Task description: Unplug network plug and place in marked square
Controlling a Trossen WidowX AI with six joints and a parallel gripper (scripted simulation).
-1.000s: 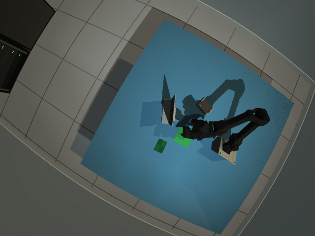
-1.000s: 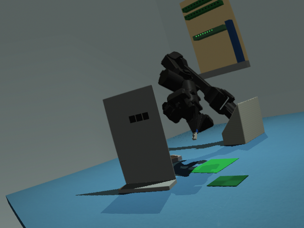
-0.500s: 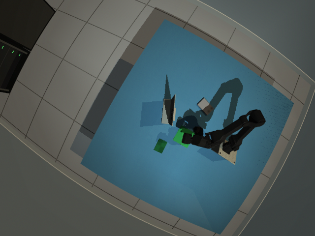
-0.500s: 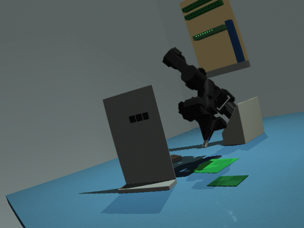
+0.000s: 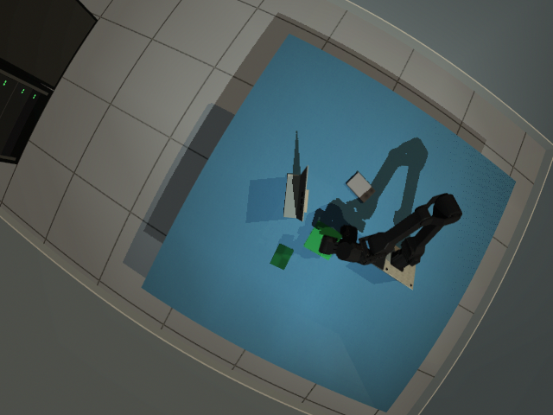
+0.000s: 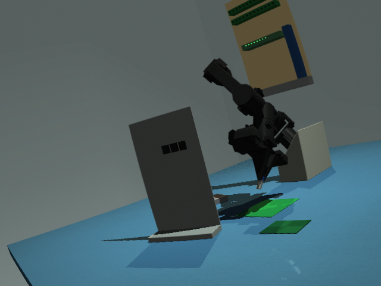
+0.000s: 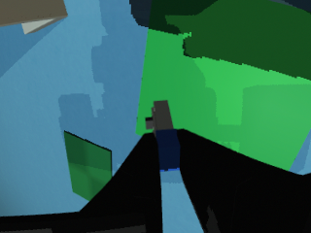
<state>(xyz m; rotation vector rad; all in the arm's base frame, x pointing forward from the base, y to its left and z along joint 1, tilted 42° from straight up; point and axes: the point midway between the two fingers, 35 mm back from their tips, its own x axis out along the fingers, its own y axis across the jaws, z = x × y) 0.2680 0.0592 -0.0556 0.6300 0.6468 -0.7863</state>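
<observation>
The bright green square is 70 mm below my gripper tip and 10 mm behind it. Also, from my gripper tip: grey plate (260 mm to the right, 70 mm below, 20 mm behind); then upright panel (170 mm ahead, 80 mm to the right, 50 mm above); then network plug (right at my gripper tip).
</observation>
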